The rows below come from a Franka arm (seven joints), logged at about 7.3 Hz.
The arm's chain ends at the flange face. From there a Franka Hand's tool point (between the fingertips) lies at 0.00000 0.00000 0.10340 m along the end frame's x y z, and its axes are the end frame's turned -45 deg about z.
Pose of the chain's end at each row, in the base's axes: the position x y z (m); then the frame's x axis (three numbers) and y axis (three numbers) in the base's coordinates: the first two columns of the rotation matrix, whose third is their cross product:
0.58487 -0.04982 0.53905 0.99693 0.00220 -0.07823 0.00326 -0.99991 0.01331
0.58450 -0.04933 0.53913 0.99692 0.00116 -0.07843 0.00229 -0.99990 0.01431
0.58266 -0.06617 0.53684 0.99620 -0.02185 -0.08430 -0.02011 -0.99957 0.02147
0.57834 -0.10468 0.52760 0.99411 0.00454 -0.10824 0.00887 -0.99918 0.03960
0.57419 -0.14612 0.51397 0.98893 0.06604 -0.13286 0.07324 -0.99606 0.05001
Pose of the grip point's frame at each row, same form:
0.57678 -0.05122 0.43598 0.70263 0.70860 -0.06473 0.70724 -0.70549 -0.04591
0.57639 -0.05082 0.43606 0.70331 0.70786 -0.06558 0.70655 -0.70622 -0.04534
0.57390 -0.06821 0.43383 0.71864 0.69135 -0.07479 0.69020 -0.72225 -0.04443
0.56718 -0.10885 0.42489 0.69667 0.70974 -0.10454 0.70921 -0.70332 -0.04854
0.56085 -0.15224 0.41162 0.64749 0.75102 -0.12931 0.75107 -0.65762 -0.05858

